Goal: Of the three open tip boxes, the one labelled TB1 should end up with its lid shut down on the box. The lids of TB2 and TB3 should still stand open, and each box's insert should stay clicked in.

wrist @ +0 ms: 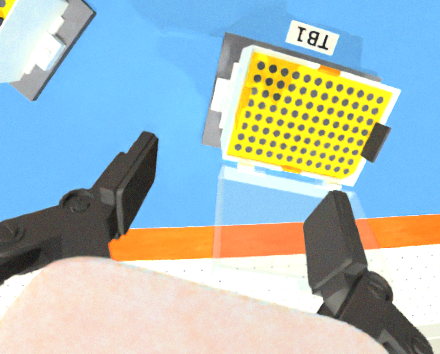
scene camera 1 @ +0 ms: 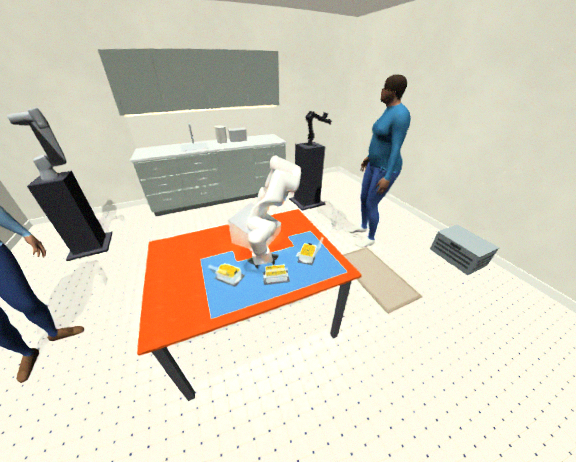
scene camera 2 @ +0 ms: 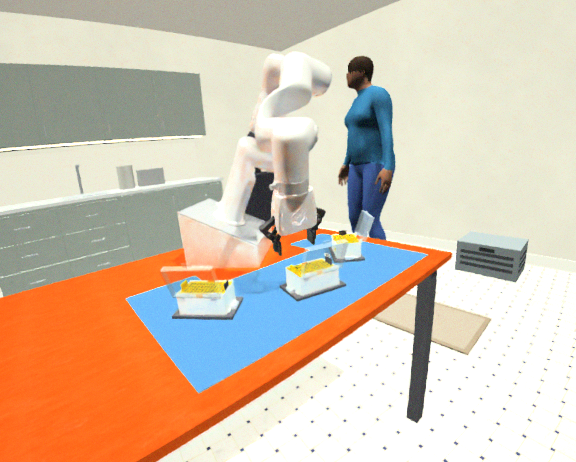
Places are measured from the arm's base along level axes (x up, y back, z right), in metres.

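Pixels of known places: gripper, fingertip midpoint: (wrist: 238, 182) (scene camera 1: 265, 265) (scene camera 2: 294, 247); arm's base at its link origin: (scene camera 2: 228, 219).
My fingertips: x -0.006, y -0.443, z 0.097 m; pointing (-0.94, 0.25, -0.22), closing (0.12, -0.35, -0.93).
Note:
Ahead of a thing's pixels: the offset from my fingertips to its middle. "spot": to the spot under its first point. Level surfaces: height alone.
TB1 {spot: dy -0.065, dx -0.035, dz -0.039 m} (scene camera 1: 276, 274) (scene camera 2: 314, 283) (wrist: 310, 120), a white box with yellow insert, appears to be the middle box. Its clear lid {spot: dy -0.073, dx -0.004, dz -0.030 m} (scene camera 2: 325, 250) (wrist: 280, 200) stands open on the side away from its label {spot: dy +0.070, dx -0.134, dz -0.084 m} (wrist: 312, 37). The insert looks seated. The left box {dy +0.139, dx -0.103, dz +0.183 m} (scene camera 1: 229, 272) (scene camera 2: 205, 304) and right box (scene camera 1: 307, 252) (scene camera 2: 346, 249) also have lids standing open; I cannot read which is TB2 or TB3. My gripper (scene camera 1: 262, 261) (scene camera 2: 296, 247) (wrist: 238, 182) is open and empty, above the mat and behind TB1 in the scene views. In the wrist view its right fingertip overlaps the lid; contact is unclear.
The boxes stand on dark trays on a blue mat {dx -0.135 m} (scene camera 1: 225, 300) (scene camera 2: 210, 350) (wrist: 150, 110). The mat lies on an orange table {dx -0.139 m} (scene camera 1: 170, 300) (scene camera 2: 65, 360). The arm's pale base (scene camera 1: 242, 235) (scene camera 2: 215, 240) stands behind the boxes. A person (scene camera 1: 392, 135) (scene camera 2: 370, 125) stands beyond the table.

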